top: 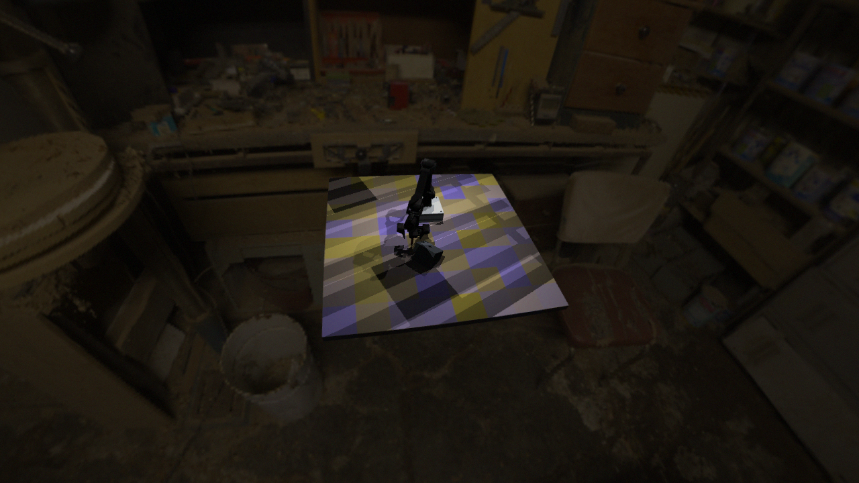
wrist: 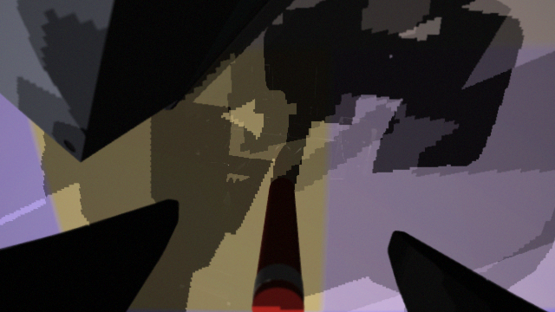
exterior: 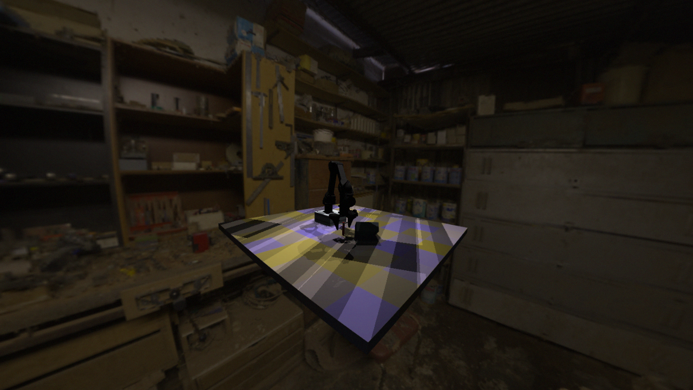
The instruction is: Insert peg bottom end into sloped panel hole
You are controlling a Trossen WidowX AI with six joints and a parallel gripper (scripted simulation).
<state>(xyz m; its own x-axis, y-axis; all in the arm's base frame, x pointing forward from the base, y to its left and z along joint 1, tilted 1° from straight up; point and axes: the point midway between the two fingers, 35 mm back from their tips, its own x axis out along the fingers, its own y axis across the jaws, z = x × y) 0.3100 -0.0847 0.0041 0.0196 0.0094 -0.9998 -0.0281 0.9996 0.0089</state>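
My gripper tip is 110 mm short of the sloped panel block, 90 mm to the right of it and 10 mm below it. From my gripper tip the other things lie so: dark red round peg (20 mm above).
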